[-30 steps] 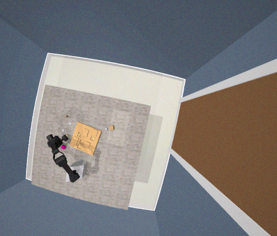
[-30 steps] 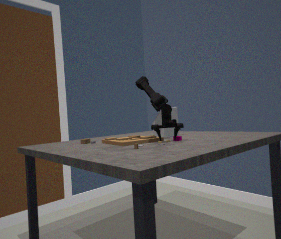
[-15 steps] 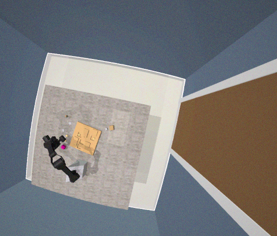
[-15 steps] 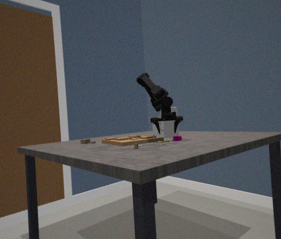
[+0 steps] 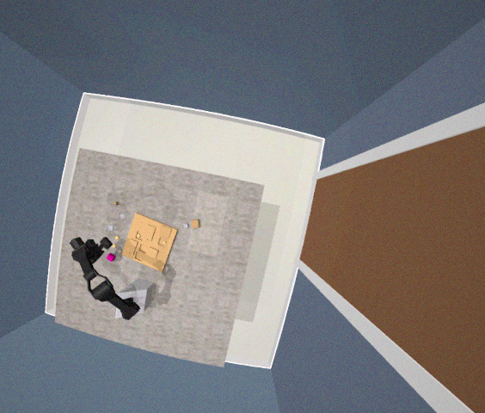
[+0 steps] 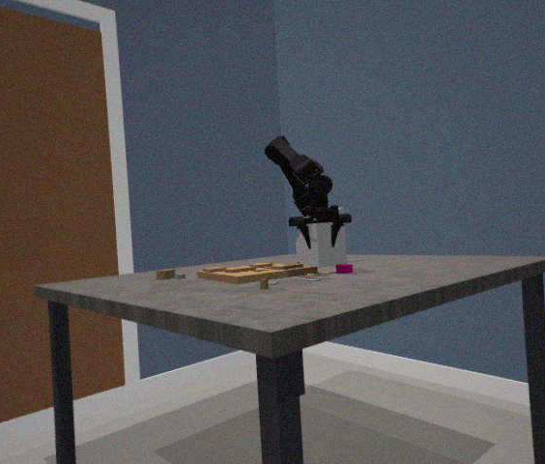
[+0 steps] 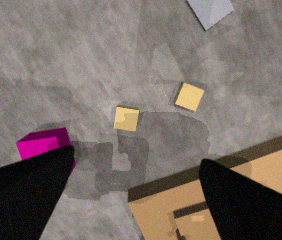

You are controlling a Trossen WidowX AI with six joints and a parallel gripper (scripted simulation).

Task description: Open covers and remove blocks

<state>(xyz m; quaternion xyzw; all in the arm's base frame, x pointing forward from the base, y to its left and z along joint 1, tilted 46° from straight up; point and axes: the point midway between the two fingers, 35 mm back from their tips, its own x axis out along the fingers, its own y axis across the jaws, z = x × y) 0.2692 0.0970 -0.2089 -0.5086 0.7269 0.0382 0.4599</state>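
Right now the magenta block is 9 cm behind my gripper tip, 7 cm below it and 2 cm to the left of it.
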